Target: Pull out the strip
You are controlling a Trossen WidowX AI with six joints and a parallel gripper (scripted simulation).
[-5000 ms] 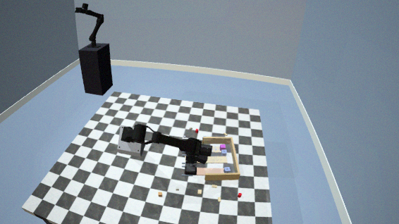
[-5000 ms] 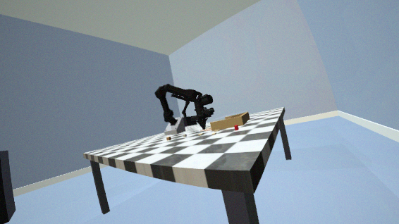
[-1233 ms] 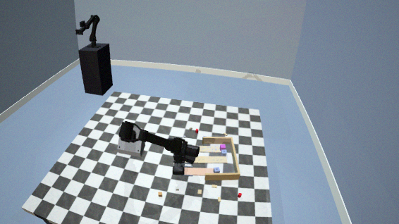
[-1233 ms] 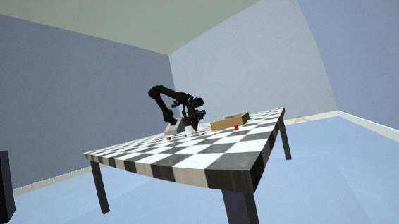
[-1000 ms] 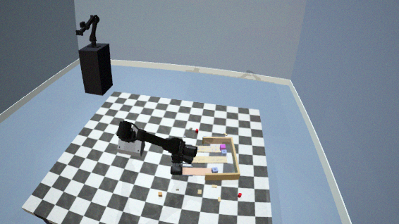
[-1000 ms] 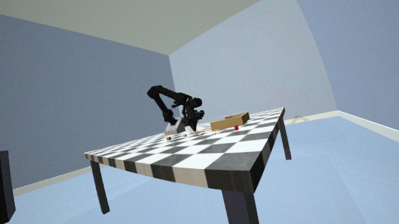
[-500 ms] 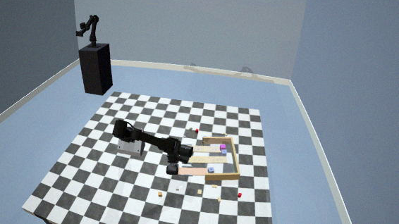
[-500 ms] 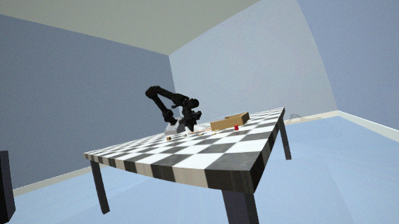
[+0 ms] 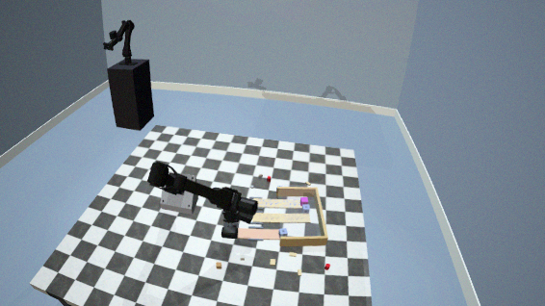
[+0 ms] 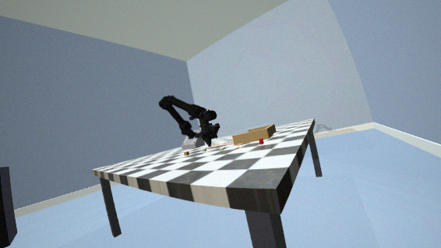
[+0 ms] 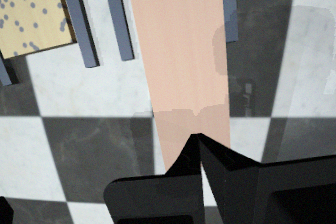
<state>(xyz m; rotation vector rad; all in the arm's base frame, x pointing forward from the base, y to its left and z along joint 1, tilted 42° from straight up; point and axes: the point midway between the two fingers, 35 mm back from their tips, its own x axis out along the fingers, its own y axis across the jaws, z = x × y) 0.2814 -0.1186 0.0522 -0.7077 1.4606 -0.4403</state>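
My gripper tip is now 100 mm short of the pink strip and 20 mm to the right of it.
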